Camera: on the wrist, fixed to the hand. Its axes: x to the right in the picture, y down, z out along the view.
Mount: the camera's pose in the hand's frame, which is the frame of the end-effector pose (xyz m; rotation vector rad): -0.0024 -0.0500 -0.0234 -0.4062 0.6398 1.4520
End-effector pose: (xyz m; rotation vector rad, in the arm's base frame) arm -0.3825 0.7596 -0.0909 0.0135 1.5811 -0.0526
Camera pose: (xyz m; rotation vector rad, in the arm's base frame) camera -0.4079 0.7107 -0.0870 0.9151 1.8275 1.5166
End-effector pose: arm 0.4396 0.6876 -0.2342 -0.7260 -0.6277 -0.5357
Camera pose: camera 0.4137 0.6392 -0.2277 -1.1076 0.6704 0.4899
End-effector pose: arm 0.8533 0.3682 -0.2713 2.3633 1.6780 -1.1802
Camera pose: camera 0.8254 0.3972 -0.2334 2.6642 -0.1449 0.1620
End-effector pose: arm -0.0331 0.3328 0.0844 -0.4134 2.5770 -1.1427
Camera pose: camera -0.0326 0.3171 0.1374 1.7044 2.4524 -0.1665
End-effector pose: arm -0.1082 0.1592 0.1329 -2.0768 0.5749 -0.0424
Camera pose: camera -0.0971 0.1637 0.1868 -1.4909 2.4877 0.2789
